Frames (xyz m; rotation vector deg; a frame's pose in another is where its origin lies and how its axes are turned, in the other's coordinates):
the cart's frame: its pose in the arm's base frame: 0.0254 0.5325 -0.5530 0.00 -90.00 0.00
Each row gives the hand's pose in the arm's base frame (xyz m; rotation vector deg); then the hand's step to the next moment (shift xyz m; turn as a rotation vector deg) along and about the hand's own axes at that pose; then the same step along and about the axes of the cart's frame.
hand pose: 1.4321 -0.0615 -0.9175 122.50 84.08 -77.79
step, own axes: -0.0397 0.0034 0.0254 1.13 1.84 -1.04
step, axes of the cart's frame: 0.0158 -0.0421 0.0146 -0.86 0.46 -2.19
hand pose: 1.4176 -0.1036 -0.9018 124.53 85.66 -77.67
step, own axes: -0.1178 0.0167 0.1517 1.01 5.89 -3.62
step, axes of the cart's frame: -0.0033 -0.1738 0.0835 -0.64 -0.05 -6.96
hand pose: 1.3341 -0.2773 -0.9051 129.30 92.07 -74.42
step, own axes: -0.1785 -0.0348 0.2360 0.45 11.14 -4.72
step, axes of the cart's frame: -0.0177 -0.2356 0.1815 -1.58 -2.25 -11.79
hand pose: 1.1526 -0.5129 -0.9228 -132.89 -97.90 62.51
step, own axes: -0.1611 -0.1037 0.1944 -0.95 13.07 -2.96
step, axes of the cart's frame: -0.0195 -0.1655 0.2161 -3.04 -4.80 -12.17
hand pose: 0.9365 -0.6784 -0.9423 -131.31 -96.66 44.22
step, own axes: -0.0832 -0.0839 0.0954 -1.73 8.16 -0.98
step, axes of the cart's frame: -0.0189 -0.0637 0.1366 -2.30 -4.18 -6.91
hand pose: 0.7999 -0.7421 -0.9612 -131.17 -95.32 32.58
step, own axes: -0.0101 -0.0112 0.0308 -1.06 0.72 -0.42
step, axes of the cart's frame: -0.0211 -0.0068 0.0262 0.24 -1.22 -0.52
